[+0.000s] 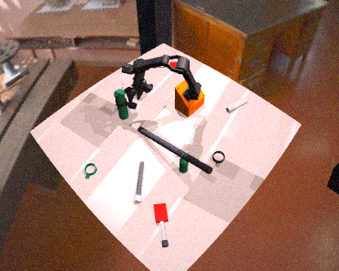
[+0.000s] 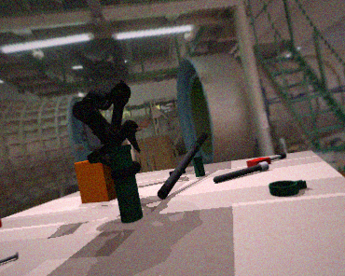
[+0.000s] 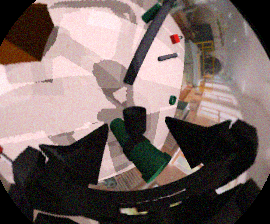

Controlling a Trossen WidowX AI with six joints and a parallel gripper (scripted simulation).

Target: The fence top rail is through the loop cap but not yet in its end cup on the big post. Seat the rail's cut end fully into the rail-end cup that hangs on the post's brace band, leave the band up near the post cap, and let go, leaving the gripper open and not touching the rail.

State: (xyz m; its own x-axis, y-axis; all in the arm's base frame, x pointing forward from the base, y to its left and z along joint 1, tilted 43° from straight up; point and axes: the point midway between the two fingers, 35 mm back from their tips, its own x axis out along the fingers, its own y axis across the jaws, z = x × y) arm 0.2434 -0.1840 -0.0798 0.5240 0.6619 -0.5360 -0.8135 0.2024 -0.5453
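The dark rail-end cup is 1 cm ahead of my gripper tip, 2 cm to the right of it and 2 cm below it. From my gripper tip the other things lie so: small green post (9 cm ahead, 43 cm to the left, 5 cm below); white piece (49 cm behind, 42 cm to the left, 13 cm below).
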